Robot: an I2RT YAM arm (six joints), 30 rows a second.
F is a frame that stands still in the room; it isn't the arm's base.
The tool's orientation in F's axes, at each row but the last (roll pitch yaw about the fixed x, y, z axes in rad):
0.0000, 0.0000, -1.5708
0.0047, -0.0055, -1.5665
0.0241, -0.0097, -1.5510
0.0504, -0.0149, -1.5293
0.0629, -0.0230, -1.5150
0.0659, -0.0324, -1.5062
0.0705, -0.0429, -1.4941
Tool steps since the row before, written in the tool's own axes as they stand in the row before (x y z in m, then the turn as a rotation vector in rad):
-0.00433, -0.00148, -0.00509, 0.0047, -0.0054, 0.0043
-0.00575, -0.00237, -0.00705, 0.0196, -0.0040, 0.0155
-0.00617, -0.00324, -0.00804, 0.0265, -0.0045, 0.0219
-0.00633, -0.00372, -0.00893, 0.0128, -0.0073, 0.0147
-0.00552, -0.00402, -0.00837, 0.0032, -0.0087, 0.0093
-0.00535, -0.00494, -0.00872, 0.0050, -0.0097, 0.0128
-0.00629, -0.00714, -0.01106, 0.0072, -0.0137, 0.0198
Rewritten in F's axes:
-0.00148, 0.00433, -0.00509, -0.0054, -0.0047, 0.0043
-0.00236, 0.00570, -0.00709, -0.0040, -0.0195, 0.0156
-0.00317, 0.00603, -0.00818, -0.0045, -0.0264, 0.0220
-0.00352, 0.00605, -0.00920, -0.0075, -0.0129, 0.0145
-0.00378, 0.00512, -0.00873, -0.0091, -0.0035, 0.0088
-0.00467, 0.00476, -0.00919, -0.0102, -0.0053, 0.0123
-0.00677, 0.00529, -0.01179, -0.0145, -0.0075, 0.0191

